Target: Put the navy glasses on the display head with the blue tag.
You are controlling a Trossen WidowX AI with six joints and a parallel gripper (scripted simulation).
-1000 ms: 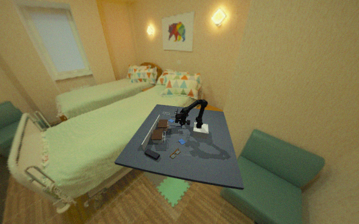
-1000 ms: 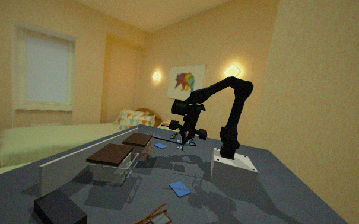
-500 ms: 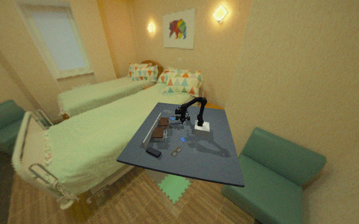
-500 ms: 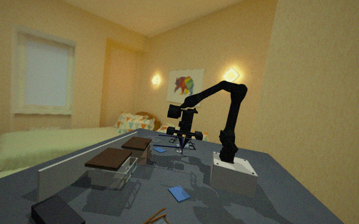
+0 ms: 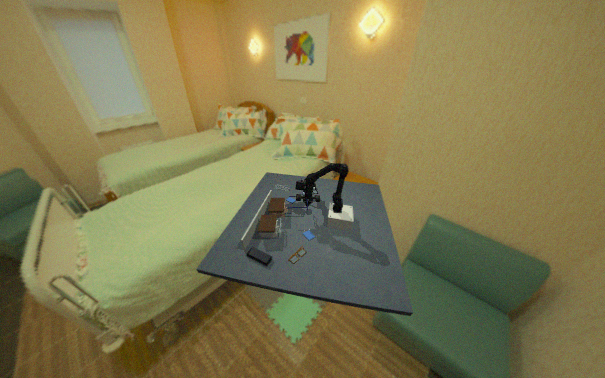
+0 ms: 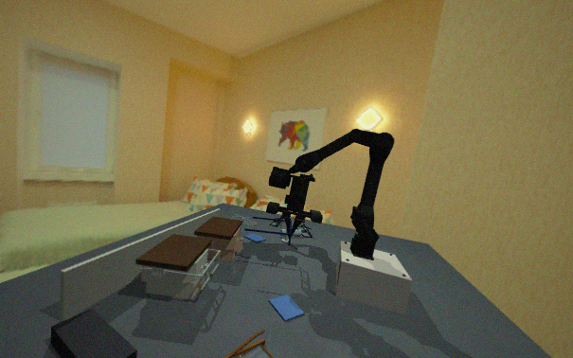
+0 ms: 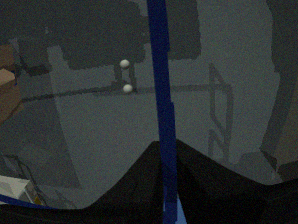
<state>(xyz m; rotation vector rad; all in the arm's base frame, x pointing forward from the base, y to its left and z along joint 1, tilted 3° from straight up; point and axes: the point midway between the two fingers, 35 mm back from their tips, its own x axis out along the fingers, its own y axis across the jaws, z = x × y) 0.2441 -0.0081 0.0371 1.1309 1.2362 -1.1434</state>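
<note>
Right now my gripper tip is 230 mm short of the display head, 60 mm above it and 20 mm to the left of it. Round my gripper tip: dark case (430 mm to the left, 290 mm ahead, 100 mm below); pale head (250 mm ahead, 200 mm to the left, 60 mm below); upright panel (380 mm ahead, 80 mm to the left, 60 mm below).
</note>
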